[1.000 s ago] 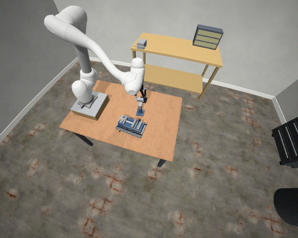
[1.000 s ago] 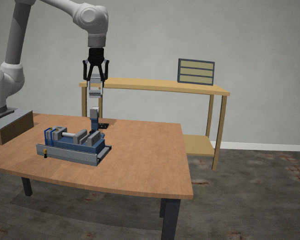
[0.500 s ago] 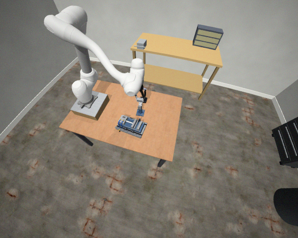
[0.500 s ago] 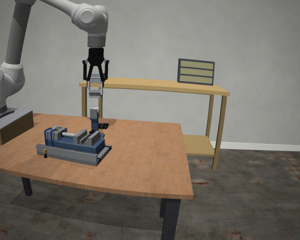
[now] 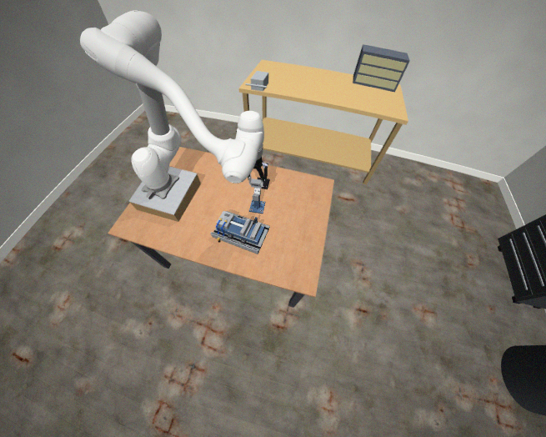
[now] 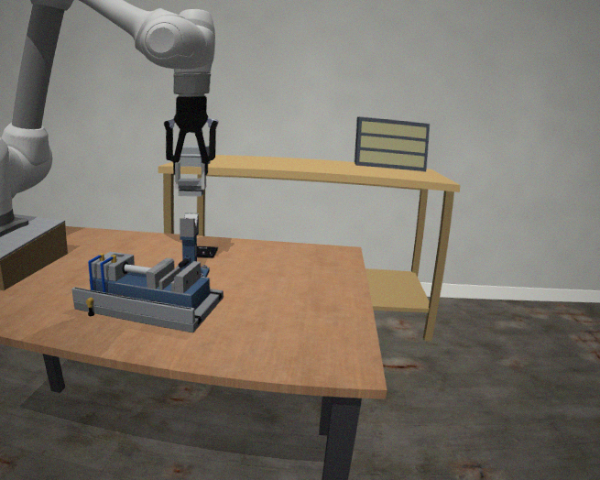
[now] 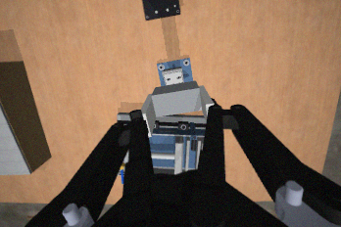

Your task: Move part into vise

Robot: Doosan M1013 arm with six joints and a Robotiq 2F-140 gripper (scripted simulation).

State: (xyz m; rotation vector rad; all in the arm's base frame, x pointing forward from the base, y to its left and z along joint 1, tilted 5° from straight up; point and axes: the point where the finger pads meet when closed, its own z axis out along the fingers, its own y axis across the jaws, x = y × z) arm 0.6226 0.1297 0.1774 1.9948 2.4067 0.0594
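Right now the part is 3 cm below my hand. From my hand the other things lie so: work stop: 4 cm ahead, 15 cm to the right, 17 cm below; then V-block base: 26 cm below; then V-block post: 20 cm below.
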